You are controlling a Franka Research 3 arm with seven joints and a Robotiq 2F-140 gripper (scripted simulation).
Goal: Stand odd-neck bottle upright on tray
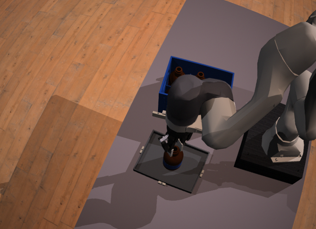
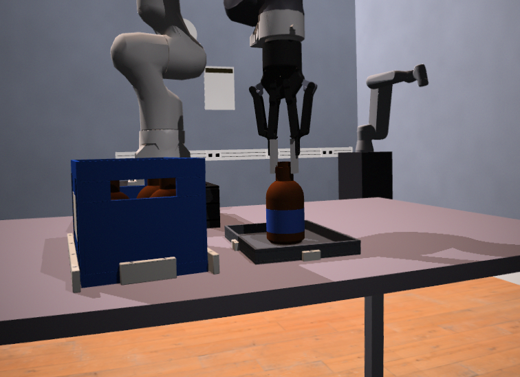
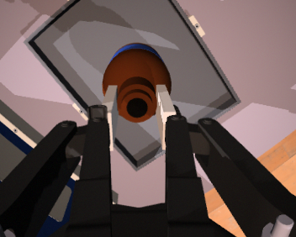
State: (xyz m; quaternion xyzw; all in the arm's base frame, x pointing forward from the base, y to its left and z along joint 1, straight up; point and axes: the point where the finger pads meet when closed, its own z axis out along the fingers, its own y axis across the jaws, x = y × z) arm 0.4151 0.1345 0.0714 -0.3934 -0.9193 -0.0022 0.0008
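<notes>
My gripper is now 90 mm above the bottle. Round my hand: crate: 30 mm behind, 280 mm to the right, 90 mm below; dark tray: 160 mm below.
</notes>
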